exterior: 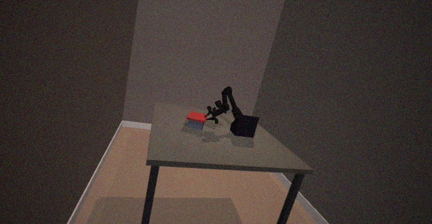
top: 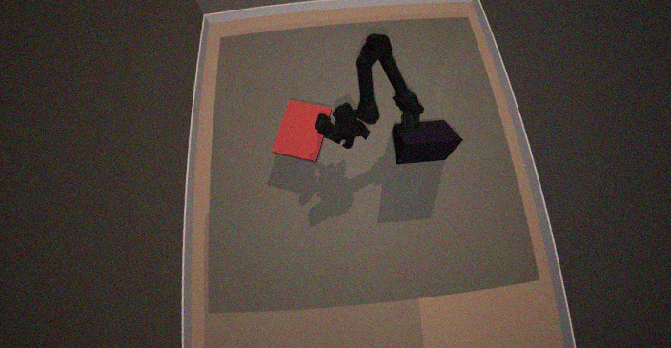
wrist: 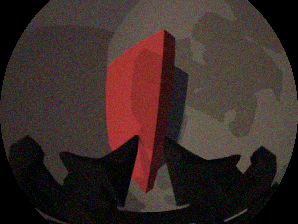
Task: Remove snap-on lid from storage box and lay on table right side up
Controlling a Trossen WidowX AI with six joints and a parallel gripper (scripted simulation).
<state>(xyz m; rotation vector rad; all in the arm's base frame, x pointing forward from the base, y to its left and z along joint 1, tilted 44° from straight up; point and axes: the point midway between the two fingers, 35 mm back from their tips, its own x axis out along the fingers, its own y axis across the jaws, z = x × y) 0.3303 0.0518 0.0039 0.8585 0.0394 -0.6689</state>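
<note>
The red lid lies 7 cm ahead of my gripper tip and 2 cm to the right of it. The rest, counted from my gripper tip: blue storage box: 7 cm ahead, 2 cm to the right, 4 cm below.
</note>
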